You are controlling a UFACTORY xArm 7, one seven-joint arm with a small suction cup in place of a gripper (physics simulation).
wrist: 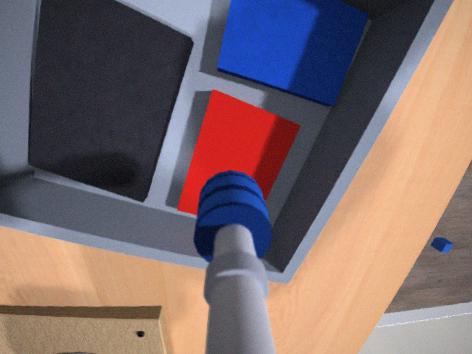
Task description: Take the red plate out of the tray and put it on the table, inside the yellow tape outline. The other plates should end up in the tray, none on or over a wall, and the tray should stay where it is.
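Places are measured from the arm's base along level axes (x left, y back, z up), in metres.
Where they show: end effector, tool point: [231, 200].
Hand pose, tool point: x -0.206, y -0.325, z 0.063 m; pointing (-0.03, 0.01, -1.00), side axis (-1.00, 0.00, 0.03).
After its pixels a point has its place.
The red plate [240, 145] @(y -0.339, x -0.217, z -0.002 m) lies flat on the floor of the grey tray [100, 243] @(y -0.280, x -0.116, z 0.035 m), near its right wall and the near right corner. My suction cup [231, 187] is open, holds nothing and hangs above the near end of the red plate, hiding part of that end. The blue plate [280, 45] @(y -0.408, x -0.244, z -0.002 m) lies in the tray beyond the red plate, with a gap between them. The large black plate [105, 95] @(y -0.376, x -0.122, z -0.002 m) lies in the tray to the left of the red plate, apart from it. The yellow tape outline does not show in the wrist view.
A brown base board [85, 330] @(y -0.114, x -0.026, z 0.000 m) with a dark bolt hole is at the lower left. The wooden table [320, 270] @(y -0.175, x -0.325, z -0.015 m) runs along the tray's right and near sides. A small blue block [442, 244] lies on the floor beyond the table's right edge.
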